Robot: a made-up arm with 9 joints. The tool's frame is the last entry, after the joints.
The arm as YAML. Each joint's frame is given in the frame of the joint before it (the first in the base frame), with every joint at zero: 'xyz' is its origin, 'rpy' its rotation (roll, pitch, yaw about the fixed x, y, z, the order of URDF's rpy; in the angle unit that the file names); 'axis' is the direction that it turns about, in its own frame. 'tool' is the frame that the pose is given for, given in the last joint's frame.
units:
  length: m
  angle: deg
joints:
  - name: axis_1
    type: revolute
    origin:
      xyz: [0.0, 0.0, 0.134]
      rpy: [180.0, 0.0, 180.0]
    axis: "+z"
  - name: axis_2
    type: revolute
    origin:
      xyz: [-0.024, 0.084, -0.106]
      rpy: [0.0, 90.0, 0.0]
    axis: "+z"
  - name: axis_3
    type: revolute
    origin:
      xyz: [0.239, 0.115, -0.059]
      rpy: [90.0, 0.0, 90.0]
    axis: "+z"
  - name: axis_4
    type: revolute
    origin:
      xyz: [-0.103, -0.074, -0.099]
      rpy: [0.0, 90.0, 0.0]
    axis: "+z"
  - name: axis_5
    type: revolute
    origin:
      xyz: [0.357, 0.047, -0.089]
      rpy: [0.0, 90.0, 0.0]
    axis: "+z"
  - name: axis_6
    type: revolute
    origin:
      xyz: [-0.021, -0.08, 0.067]
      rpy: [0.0, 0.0, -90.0]
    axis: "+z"
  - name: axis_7
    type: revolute
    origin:
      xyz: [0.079, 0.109, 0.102]
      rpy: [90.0, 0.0, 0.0]
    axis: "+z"
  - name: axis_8
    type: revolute
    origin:
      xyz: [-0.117, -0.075, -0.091]
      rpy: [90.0, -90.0, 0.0]
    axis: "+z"
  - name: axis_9
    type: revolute
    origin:
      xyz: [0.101, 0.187, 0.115]
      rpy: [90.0, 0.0, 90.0]
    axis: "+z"
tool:
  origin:
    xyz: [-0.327, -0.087, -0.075]
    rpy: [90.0, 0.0, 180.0]
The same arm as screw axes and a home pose.
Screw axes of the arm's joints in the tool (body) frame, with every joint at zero. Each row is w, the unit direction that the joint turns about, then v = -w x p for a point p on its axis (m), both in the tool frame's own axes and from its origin. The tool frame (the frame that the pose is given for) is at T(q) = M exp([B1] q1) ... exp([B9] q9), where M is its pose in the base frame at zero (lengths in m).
B1: w 0 0 -1 v -0.146 -0.292 0
B2: w -1 0 0 v 0 -0.283 0.23
B3: w 0 0 1 v 0.345 0.209 0
B4: w 0 1 0 v -0.423 0 -0.135
B5: w 0 0 -1 v -0.153 -0.182 0
B6: w 0 0 -1 v -0.174 -0.102 0
B7: w 0 1 0 v 0.103 0 -0.023
B8: w 0 0 1 v -0.026 0.14 0
B9: w 0 1 0 v -0.087 0 -0.327
M =
1 0 0 0.292
0 1 0 -0.146
0 0 1 -0.043
0 0 0 1

